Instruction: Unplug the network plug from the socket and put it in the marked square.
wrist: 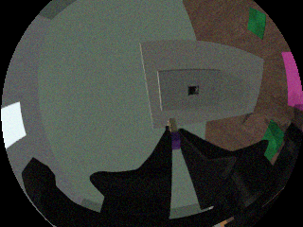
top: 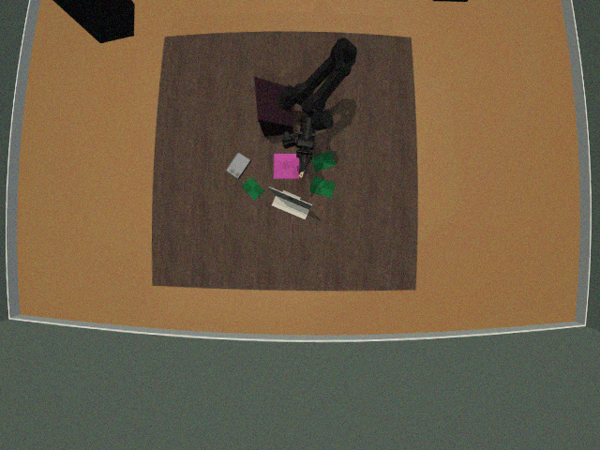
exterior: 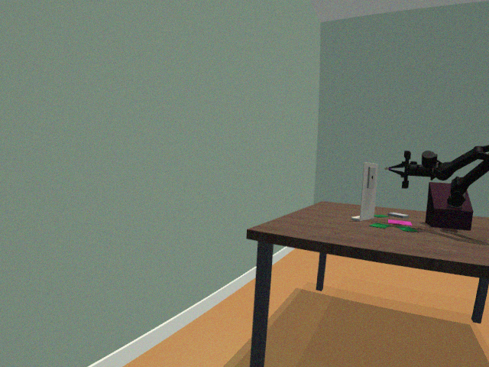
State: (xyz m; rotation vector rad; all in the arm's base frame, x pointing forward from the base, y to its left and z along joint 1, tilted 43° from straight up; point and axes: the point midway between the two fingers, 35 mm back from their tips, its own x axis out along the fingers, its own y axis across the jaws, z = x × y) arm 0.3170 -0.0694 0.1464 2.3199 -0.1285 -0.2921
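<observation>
My gripper tip is 90 mm short of the white upright panel, 50 mm to the left of it and 140 mm above it. Also, from my gripper tip: grey flat block: 110 mm behind, 290 mm to the right, 270 mm below; purple plug: 10 mm ahead.
</observation>
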